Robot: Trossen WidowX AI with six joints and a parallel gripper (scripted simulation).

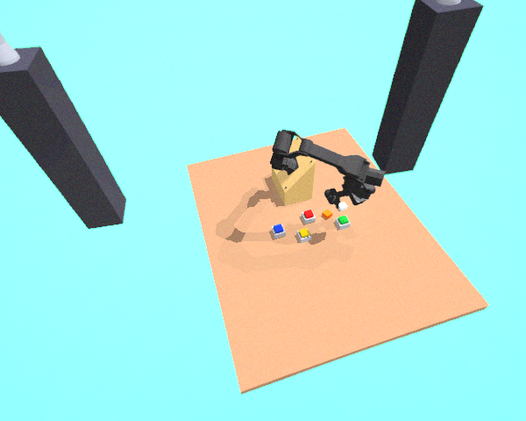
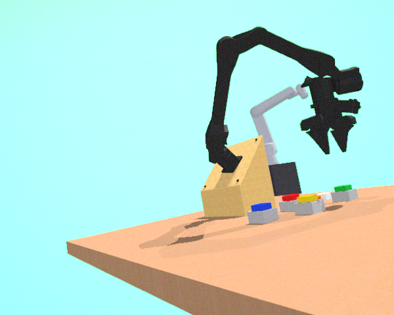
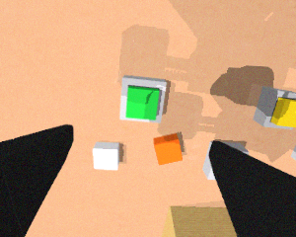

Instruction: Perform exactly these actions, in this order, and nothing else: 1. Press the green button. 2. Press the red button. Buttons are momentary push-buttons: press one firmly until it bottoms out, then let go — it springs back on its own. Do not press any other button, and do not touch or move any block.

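Right now my gripper tip is 9 cm above the green button. From my gripper tip the other things lie so: orange block (6 cm behind, 5 cm to the right, 12 cm below); white block (9 cm behind, 3 cm to the left, 12 cm below); red button (6 cm behind, 13 cm to the right, 9 cm below).
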